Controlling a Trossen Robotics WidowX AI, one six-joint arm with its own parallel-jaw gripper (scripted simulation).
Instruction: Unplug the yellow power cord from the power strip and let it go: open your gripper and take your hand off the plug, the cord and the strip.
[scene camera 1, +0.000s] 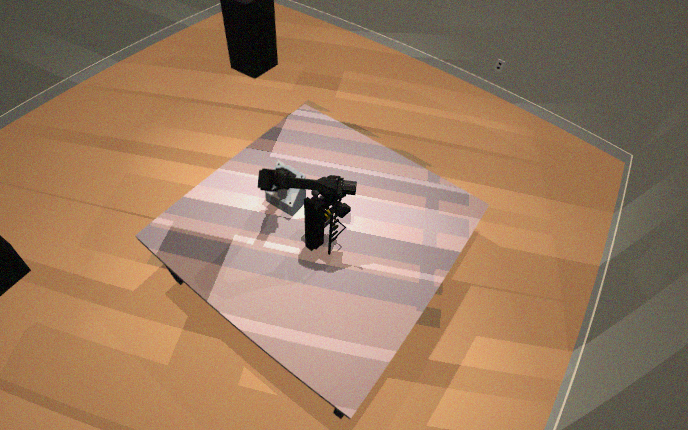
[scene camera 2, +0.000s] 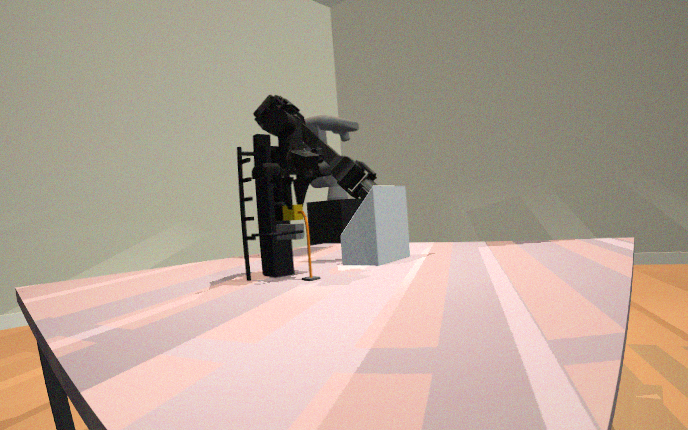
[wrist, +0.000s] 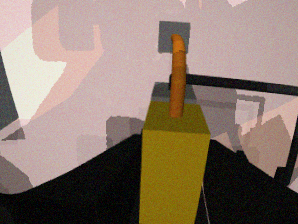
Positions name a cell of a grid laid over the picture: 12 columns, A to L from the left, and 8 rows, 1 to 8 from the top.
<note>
In view: my gripper (scene camera 2: F4).
My gripper shows as well in the wrist view (wrist: G6).
</note>
